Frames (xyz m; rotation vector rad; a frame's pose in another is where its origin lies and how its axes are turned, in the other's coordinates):
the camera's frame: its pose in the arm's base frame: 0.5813 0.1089 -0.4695 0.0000 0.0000 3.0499
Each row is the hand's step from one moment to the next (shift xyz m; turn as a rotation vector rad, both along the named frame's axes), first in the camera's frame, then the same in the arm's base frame.
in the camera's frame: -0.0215 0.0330 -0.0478 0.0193 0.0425 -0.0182
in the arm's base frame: 0.0184 -0.0348 -0.0478 -0.0231 -0.0406 -0.0182
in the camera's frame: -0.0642 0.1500 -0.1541 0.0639 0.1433 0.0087
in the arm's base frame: 0.0502 -0.1552 -0.1541 -0.0768 -0.1368 0.0087
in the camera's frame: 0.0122 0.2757 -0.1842 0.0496 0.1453 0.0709
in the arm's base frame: -0.0374 -0.2734 -0.1842 -0.0627 -0.1401 0.0709
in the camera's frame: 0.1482 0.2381 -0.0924 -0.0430 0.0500 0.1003
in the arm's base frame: -0.1694 -0.2235 -0.0924 0.0382 -0.0537 0.1003
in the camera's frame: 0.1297 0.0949 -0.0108 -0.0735 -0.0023 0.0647
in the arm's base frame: -0.1378 -0.0826 -0.0108 0.0734 -0.0044 0.0647
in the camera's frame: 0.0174 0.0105 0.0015 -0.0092 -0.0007 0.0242
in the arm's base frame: -0.0183 -0.0089 0.0015 0.0092 -0.0001 0.0242
